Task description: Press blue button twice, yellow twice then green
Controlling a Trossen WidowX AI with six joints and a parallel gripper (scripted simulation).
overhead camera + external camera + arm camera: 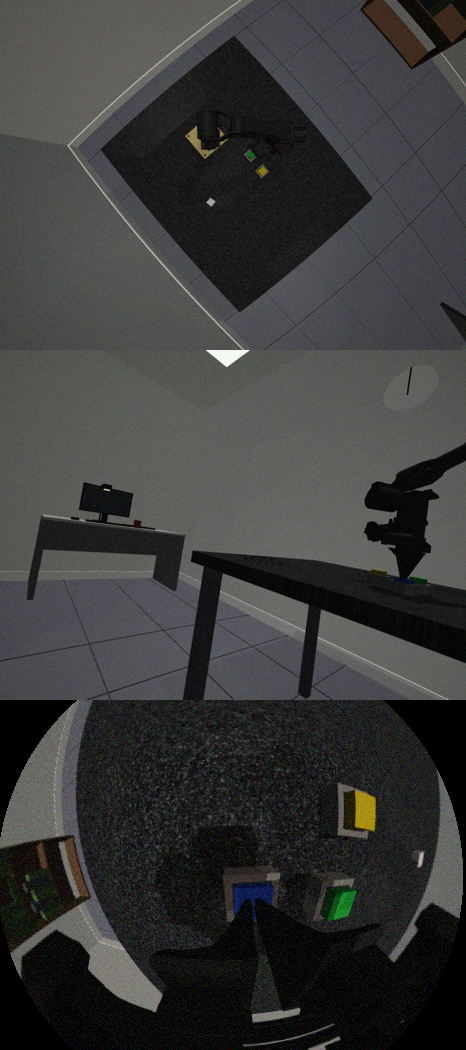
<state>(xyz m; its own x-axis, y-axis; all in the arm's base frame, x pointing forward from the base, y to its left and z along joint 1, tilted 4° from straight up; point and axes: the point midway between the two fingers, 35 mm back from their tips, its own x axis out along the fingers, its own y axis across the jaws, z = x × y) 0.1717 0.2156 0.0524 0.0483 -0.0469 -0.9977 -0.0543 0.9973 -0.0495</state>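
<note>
The blue button lies 10 mm below my gripper tip. From my gripper tip the other things lie so: yellow button: 90 mm ahead, 100 mm to the right; then green button: 10 mm behind, 100 mm to the right; then small white block: 60 mm ahead, 380 mm to the right, 20 mm below.
</note>
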